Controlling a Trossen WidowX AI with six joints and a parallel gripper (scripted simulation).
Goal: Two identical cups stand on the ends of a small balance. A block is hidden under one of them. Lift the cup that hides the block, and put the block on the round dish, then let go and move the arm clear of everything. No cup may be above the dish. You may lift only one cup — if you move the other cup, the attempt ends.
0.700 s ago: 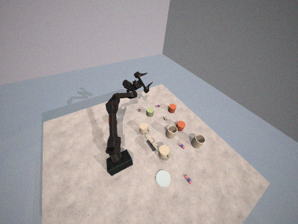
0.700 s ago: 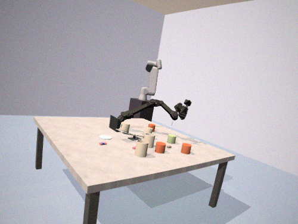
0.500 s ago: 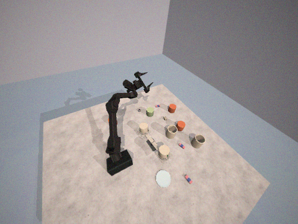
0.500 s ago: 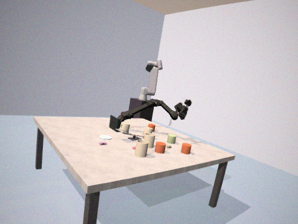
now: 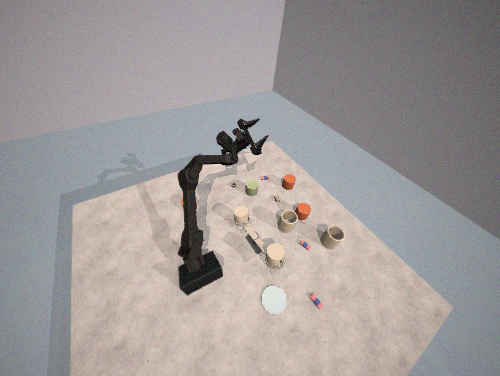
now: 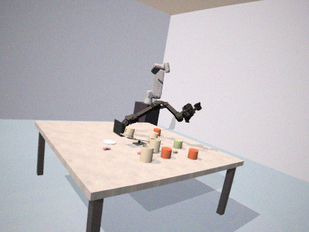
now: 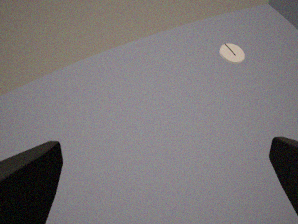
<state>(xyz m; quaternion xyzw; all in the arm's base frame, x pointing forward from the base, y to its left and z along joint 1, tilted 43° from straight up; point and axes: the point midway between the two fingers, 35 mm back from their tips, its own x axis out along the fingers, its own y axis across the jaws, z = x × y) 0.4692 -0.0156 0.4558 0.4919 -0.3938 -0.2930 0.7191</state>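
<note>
Right now my gripper tip is 24 cm past the beige cup, 16 cm to the left of it and 32 cm above it. Also, from my gripper tip: green cup 9 cm behind, 4 cm to the right, 34 cm below; green block 24 cm behind, 18 cm to the right, 34 cm below; balance 25 cm behind, 31 cm to the right, 34 cm below.
</note>
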